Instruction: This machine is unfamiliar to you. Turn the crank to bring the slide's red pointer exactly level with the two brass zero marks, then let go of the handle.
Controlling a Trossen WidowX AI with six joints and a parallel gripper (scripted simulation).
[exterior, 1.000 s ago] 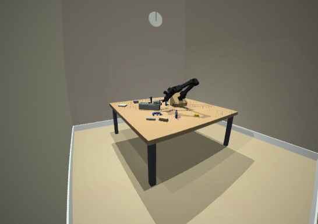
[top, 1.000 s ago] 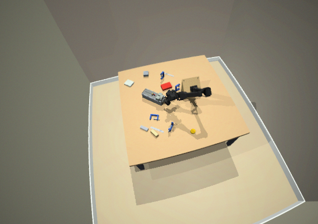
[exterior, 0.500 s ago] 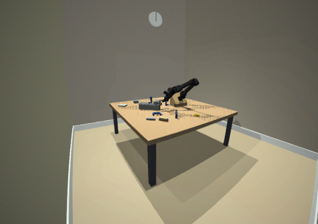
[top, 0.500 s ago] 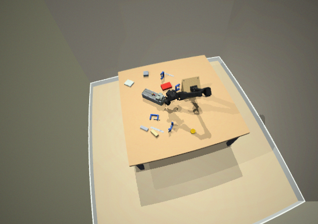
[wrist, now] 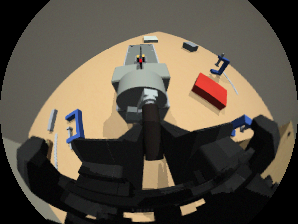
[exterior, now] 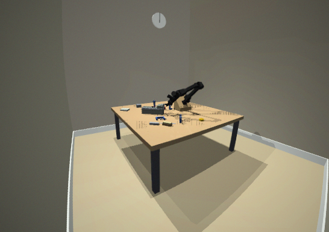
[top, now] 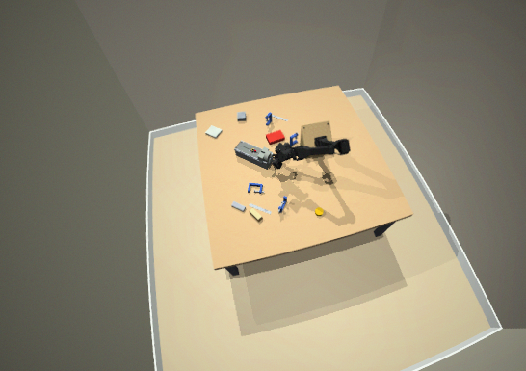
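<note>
My gripper tip is 20 mm below the dark crank handle, 10 mm to the right of it and 10 mm past it. From my gripper tip the other things lie so: red pointer (110 mm ahead, 90 mm to the right, 10 mm below); then tan block (330 mm to the left, 210 mm ahead, 80 mm below); then yellow disc (410 mm to the left, 180 mm behind, 90 mm below).
</note>
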